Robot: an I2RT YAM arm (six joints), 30 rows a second.
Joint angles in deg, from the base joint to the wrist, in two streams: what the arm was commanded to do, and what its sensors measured. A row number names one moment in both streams.
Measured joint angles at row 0:
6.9, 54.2, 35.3, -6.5, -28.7, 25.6
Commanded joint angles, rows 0 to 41:
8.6, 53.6, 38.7, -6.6, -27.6, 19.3
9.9, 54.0, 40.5, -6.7, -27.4, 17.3
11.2, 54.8, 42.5, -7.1, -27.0, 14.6
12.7, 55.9, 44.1, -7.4, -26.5, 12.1
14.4, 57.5, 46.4, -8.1, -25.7, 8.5
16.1, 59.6, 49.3, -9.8, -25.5, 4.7
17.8, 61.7, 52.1, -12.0, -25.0, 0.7
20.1, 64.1, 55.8, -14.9, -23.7, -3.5
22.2, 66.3, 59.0, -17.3, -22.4, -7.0
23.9, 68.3, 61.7, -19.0, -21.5, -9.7
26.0, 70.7, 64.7, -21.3, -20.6, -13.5
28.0, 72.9, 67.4, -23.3, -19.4, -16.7
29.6, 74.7, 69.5, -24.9, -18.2, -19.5
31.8, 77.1, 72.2, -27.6, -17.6, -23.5
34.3, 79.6, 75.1, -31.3, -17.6, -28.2
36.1, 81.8, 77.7, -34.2, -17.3, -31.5
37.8, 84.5, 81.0, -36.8, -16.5, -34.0
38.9, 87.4, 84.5, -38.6, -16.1, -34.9
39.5, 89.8, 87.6, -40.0, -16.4, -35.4
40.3, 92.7, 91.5, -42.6, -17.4, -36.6
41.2, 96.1, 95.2, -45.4, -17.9, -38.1
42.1, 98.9, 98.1, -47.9, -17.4, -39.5
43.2, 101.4, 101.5, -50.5, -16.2, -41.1
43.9, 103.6, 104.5, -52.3, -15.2, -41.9
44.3, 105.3, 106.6, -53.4, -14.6, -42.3
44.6, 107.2, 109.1, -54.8, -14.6, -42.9
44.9, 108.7, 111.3, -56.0, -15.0, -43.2
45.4, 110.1, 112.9, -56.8, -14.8, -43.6
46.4, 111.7, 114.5, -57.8, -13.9, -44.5
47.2, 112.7, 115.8, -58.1, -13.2, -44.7
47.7, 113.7, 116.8, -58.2, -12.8, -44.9
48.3, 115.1, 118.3, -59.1, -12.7, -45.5
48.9, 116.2, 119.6, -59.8, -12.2, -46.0
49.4, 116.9, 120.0, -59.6, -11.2, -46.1
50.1, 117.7, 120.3, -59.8, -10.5, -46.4
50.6, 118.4, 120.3, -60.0, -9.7, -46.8
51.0, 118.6, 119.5, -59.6, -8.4, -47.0
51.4, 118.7, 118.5, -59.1, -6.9, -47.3
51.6, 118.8, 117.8, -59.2, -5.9, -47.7
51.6, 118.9, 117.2, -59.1, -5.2, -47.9
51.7, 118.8, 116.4, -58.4, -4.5, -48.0
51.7, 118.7, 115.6, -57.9, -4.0, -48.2
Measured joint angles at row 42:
51.5, 118.7, 116.8, -57.6, -7.5, -46.6
